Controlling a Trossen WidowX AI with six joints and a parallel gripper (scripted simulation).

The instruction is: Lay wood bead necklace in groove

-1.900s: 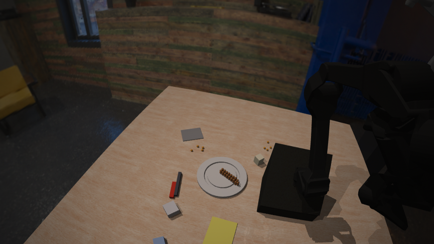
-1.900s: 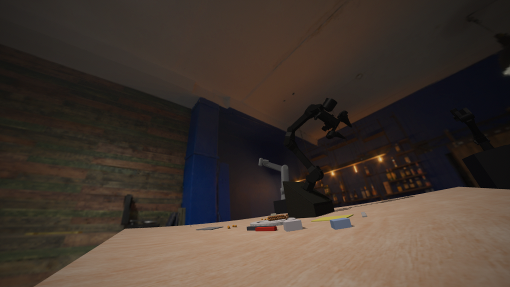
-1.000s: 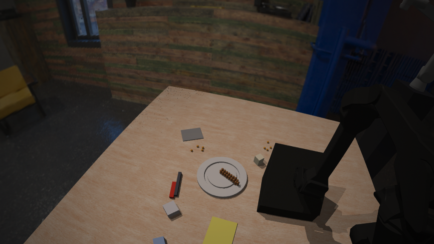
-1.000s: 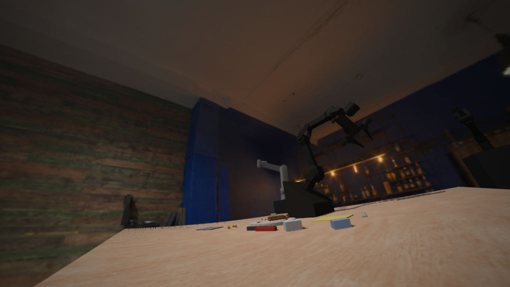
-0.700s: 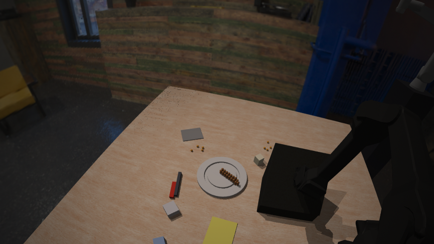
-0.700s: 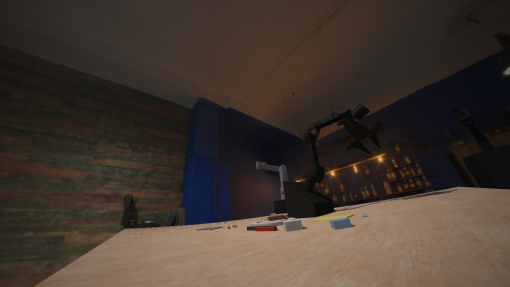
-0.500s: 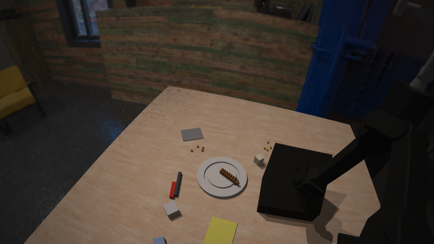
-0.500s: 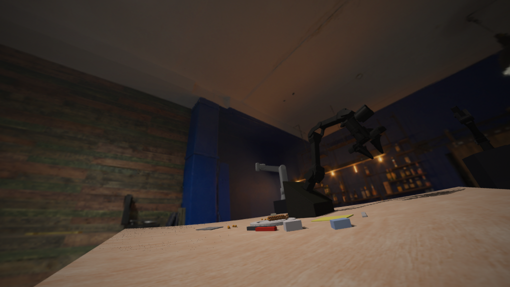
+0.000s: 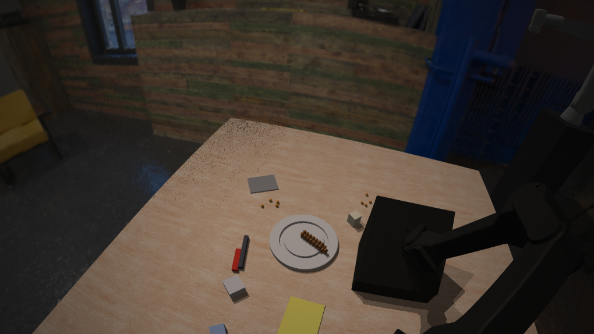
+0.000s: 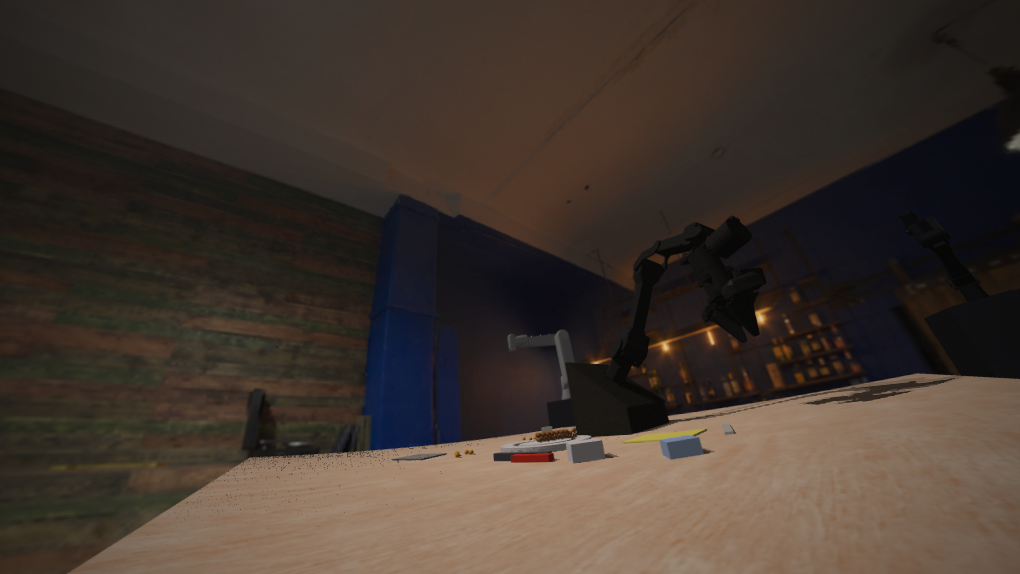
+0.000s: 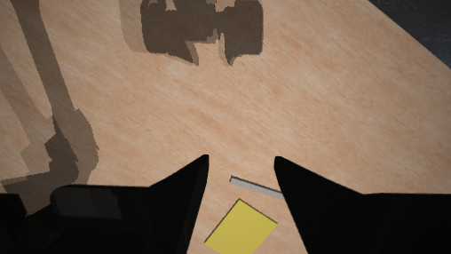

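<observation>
Right now the round white bead board is 160 mm ahead of my gripper tip, 420 mm to the right of it and 130 mm below it. The rest, counted from my gripper tip: blue block (290 mm ahead, 90 mm to the right, 130 mm below); grey block (300 mm ahead, 220 mm to the right, 130 mm below); yellow sheet (120 mm ahead, 170 mm to the right, 140 mm below).
</observation>
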